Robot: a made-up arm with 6 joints.
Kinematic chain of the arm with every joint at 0, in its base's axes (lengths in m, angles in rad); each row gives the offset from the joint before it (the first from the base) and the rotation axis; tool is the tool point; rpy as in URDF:
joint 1: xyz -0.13 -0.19 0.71 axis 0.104 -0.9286 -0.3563
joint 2: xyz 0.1 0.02 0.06 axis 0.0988 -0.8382 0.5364
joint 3: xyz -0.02 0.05 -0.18 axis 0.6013 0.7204 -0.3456
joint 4: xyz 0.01 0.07 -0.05 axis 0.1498 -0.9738 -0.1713
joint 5: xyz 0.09 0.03 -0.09 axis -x
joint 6: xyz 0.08 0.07 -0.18 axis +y
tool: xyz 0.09 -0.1 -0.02 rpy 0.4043 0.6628 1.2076
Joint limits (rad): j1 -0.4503..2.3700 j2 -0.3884..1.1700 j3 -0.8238..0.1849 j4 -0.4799..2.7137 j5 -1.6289..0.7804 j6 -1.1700..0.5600
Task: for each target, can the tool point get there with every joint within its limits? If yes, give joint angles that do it. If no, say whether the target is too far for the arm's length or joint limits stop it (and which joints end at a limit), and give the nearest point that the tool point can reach.
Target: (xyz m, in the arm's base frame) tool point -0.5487 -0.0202 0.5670
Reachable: no: joint limits stop it (at a limit: joint 1, joint 3, joint 4, joint 5, joint 6) | nearest point -0.4501 -0.0318 0.5899 | short by 0.102 m
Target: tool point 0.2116 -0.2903 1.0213
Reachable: yes | joints 1.0794 0.1854 -0.0956 0.6118 0.5950 -0.4448
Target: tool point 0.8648 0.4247 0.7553
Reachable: no: too far | nearest point 0.4853 0.1894 0.7377 | short by 0.447 m
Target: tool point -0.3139 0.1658 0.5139
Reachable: no: joint limits stop it (at a limit: joint 3, joint 4, joint 5, joint 6) | nearest point -0.2896 0.1266 0.5448 | short by 0.056 m
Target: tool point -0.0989 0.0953 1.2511
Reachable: yes | joints 1.7153 0.9768 -0.6087 0.3020 -0.9899 0.0196
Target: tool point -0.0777 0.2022 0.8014
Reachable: yes | joints 0.8191 0.3995 -0.7242 1.5765 -1.4101 0.3863
